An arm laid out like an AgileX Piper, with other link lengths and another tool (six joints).
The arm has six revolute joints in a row. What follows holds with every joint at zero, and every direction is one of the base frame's.
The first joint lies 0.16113 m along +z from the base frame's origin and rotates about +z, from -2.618 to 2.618 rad.
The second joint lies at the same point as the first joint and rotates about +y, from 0 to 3.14 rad.
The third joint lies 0.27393 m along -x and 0.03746 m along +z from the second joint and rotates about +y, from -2.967 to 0 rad.
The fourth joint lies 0.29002 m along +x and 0.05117 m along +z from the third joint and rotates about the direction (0.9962, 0, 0.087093), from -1.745 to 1.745 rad.
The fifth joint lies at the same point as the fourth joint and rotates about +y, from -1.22 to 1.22 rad.
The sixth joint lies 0.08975 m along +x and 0.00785 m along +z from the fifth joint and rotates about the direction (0.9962, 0, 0.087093), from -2.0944 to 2.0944 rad.
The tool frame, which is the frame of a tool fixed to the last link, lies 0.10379 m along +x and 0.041 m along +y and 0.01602 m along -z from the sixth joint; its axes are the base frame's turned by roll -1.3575, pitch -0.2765 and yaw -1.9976 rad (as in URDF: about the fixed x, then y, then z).
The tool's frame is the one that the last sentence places.
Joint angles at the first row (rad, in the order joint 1, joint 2, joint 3, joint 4, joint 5, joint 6):
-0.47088 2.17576 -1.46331 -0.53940 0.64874 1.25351
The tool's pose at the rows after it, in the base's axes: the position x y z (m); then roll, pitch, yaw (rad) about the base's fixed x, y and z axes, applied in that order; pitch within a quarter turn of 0, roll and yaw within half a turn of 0:
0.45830 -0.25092 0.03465 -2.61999 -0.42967 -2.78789
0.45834 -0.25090 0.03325 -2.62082 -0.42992 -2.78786
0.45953 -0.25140 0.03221 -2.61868 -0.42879 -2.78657
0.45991 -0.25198 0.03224 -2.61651 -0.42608 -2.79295
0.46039 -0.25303 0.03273 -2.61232 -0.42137 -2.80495
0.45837 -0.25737 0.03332 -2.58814 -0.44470 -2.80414
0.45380 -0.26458 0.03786 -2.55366 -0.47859 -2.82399
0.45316 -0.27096 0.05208 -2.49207 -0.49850 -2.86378
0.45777 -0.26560 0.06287 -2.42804 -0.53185 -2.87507
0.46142 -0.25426 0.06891 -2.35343 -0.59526 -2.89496
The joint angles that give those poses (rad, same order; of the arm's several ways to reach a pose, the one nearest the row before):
-0.47088 2.17666 -1.46328 -0.54062 0.64872 1.25980
-0.47087 2.17970 -1.46330 -0.54181 0.64678 1.26187
-0.47087 2.18477 -1.46726 -0.54408 0.64320 1.26261
-0.47088 2.18553 -1.46766 -0.54748 0.64217 1.27153
-0.47087 2.18552 -1.46765 -0.55392 0.64114 1.28795
-0.47089 2.18554 -1.46768 -0.59726 0.64683 1.30171
-0.47088 2.17759 -1.46766 -0.65645 0.67238 1.33297
-0.46128 2.15405 -1.46764 -0.73211 0.70280 1.38984
-0.42488 2.13862 -1.46768 -0.81289 0.73996 1.43868
-0.36798 2.13505 -1.46767 -0.90758 0.81040 1.49592

